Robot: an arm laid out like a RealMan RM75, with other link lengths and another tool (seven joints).
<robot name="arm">
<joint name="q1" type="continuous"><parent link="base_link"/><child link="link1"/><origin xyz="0.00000 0.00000 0.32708" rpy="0.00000 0.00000 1.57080"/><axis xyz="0 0 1"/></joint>
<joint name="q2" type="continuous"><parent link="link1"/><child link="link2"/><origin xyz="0.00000 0.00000 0.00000" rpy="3.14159 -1.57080 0.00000"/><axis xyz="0 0 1"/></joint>
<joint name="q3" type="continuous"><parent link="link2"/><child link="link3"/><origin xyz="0.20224 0.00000 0.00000" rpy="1.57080 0.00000 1.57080"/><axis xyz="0 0 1"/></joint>
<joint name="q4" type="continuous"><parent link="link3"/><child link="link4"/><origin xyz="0.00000 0.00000 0.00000" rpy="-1.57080 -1.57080 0.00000"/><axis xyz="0 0 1"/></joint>
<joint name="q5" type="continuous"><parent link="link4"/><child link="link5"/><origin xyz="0.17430 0.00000 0.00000" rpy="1.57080 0.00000 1.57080"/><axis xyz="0 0 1"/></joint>
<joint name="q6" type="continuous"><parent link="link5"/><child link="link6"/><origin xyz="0.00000 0.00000 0.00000" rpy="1.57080 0.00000 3.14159"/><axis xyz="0 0 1"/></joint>
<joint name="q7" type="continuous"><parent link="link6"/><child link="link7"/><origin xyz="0.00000 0.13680 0.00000" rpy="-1.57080 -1.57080 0.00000"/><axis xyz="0 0 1"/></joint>
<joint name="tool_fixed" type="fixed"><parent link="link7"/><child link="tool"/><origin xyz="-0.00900 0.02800 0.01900" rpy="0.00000 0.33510 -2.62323"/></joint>
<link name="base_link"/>
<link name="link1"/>
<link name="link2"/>
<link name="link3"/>
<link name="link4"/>
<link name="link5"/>
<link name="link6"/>
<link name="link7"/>
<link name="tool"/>
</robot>
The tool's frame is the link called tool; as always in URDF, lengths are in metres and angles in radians. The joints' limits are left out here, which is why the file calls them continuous.
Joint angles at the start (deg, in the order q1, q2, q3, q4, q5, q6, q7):
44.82 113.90 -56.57 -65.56 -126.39 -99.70 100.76
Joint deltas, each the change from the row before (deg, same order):
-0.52 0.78 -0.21 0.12 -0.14 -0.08 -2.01
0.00 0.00 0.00 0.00 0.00 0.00 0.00
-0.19 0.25 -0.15 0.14 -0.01 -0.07 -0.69
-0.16 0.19 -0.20 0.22 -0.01 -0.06 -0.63
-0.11 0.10 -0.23 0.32 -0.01 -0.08 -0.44
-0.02 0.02 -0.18 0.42 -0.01 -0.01 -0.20
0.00 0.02 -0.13 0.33 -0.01 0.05 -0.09
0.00 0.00 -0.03 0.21 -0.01 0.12 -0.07
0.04 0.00 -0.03 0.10 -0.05 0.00 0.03
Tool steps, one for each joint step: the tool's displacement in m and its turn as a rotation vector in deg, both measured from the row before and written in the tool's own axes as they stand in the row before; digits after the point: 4 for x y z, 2 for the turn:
-0.0042 0.0037 0.0031 0.23 -0.80 -1.39
0.0000 0.0000 0.0000 0.00 0.00 0.00
-0.0017 0.0016 0.0013 -0.01 -0.39 -0.46
-0.0016 0.0017 0.0013 -0.10 -0.39 -0.42
-0.0012 0.0017 0.0013 -0.24 -0.39 -0.26
-0.0006 0.0013 0.0012 -0.27 -0.31 -0.02
-0.0004 0.0008 0.0010 -0.19 -0.19 0.06
0.0002 0.0004 0.0005 -0.04 -0.02 0.08
-0.0001 0.0001 0.0003 -0.10 -0.04 0.03

